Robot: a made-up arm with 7 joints. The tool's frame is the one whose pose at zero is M. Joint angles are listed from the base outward.
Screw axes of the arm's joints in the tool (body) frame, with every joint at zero. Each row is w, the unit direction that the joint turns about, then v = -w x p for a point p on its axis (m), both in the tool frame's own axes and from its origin. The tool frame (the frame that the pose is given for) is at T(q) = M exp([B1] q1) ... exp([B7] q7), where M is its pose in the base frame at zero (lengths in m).
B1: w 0 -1 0 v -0.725 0 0.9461
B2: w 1 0 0 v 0 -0.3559 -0.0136
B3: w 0 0 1 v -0.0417 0.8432 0
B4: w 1 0 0 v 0 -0.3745 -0.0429
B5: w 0 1 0 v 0.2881 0 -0.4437
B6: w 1 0 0 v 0 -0.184 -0.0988
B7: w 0 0 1 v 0.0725 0.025 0
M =
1 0 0 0.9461
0 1 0 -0.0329
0 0 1 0.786
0 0 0 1
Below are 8 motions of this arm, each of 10 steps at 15 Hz.
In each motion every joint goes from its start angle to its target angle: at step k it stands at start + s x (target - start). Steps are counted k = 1, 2, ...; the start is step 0. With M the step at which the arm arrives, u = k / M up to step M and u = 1 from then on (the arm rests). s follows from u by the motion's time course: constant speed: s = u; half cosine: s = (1 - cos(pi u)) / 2; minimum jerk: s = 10 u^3 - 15 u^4 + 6 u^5.
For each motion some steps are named. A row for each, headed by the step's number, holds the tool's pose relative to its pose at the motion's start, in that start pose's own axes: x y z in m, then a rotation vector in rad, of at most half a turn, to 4 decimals.
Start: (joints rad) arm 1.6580 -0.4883 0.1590 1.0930 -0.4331 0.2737 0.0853
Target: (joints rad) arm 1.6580 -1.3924 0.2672 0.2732 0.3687 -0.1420 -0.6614
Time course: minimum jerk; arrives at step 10
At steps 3, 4, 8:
3: 0.0339 0.0974 -0.0998 -0.3282 0.1829 -0.0710
4: 0.0432 0.1553 -0.2160 -0.6680 0.3088 -0.1488
8: -0.0741 0.0002 -0.6166 -2.2077 0.2890 -0.4104

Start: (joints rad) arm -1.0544 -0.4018 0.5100 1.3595 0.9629 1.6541 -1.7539
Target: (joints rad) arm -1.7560 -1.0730 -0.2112 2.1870 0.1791 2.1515 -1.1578
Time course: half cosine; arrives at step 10
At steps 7, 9, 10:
7: -0.2791 -0.1722 0.3953 0.0763 0.9178 1.3717
9: -0.3377 -0.2147 0.4576 0.0976 1.0309 1.6700
10: -0.3456 -0.2199 0.4648 0.0985 1.0446 1.7085

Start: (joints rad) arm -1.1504 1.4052 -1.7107 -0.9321 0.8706 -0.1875 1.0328
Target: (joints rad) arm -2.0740 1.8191 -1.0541 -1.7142 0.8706 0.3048 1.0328
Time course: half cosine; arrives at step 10
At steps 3, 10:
3: 0.0566 -0.0136 -0.0230 0.0626 0.0998 -0.1051
10: 0.2351 -0.0716 -0.0452 0.2102 0.3127 -0.3392

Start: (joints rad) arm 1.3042 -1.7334 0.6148 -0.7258 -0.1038 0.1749 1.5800
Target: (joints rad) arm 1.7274 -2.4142 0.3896 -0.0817 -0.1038 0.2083 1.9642
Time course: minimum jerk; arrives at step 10
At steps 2, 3, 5, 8, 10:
2: -0.0148 -0.0061 -0.0350 0.0411 -0.0090 0.0028
3: -0.0441 -0.0124 -0.0986 0.1138 -0.0278 0.0046
5: -0.1545 0.0120 -0.2960 0.3267 -0.1034 -0.0163
8: -0.3153 0.1419 -0.5108 0.5501 -0.2185 -0.0938
10: -0.3359 0.1659 -0.5332 0.5743 -0.2333 -0.1071

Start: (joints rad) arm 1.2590 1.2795 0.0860 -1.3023 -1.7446 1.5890 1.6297
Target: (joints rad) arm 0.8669 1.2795 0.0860 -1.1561 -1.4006 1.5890 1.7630
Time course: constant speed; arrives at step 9
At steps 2, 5, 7, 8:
2: -0.1045 0.0547 0.0214 -0.0369 0.0069 -0.1333
5: -0.2490 0.1651 0.0534 -0.0919 0.0198 -0.3332
7: -0.3339 0.2563 0.0741 -0.1283 0.0299 -0.4663
8: -0.3721 0.3066 0.0841 -0.1465 0.0356 -0.5328

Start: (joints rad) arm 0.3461 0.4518 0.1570 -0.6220 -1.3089 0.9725 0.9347
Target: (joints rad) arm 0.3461 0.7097 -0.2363 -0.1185 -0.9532 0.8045 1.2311
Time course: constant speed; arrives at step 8
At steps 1, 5, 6, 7, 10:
1: -0.0609 -0.0309 0.0395 -0.0580 0.0028 -0.0780
5: -0.3350 -0.0726 0.2026 -0.2594 0.0022 -0.3916
6: -0.4073 -0.0614 0.2410 -0.3025 -0.0022 -0.4696
7: -0.4796 -0.0415 0.2772 -0.3430 -0.0088 -0.5469
10: -0.5510 -0.0133 0.3106 -0.3810 -0.0177 -0.6234

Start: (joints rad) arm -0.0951 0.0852 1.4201 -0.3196 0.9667 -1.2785 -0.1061
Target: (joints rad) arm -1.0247 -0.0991 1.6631 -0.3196 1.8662 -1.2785 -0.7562
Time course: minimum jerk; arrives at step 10
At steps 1, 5, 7, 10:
1: 0.0018 0.0045 -0.0010 0.0029 -0.0041 0.0060
5: -0.0079 0.2670 -0.0040 0.1190 -0.2790 0.3275
7: -0.1261 0.4063 -0.0017 0.1477 -0.5189 0.5008
10: -0.2016 0.4551 -0.0179 0.1509 -0.6501 0.5648

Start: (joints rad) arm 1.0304 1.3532 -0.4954 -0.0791 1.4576 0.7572 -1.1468
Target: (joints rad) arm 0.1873 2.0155 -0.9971 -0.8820 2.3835 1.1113 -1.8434
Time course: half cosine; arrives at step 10
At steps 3, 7, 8, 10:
3: 0.1901 0.0001 0.0248 -0.0575 0.3727 -0.4211
7: 0.4617 -0.1224 -0.1822 -0.8093 1.3679 -1.4935
8: 0.4529 -0.1513 -0.2239 -1.0672 1.5033 -1.6497
10: 0.4338 -0.1750 -0.2507 -1.3231 1.5921 -1.7653

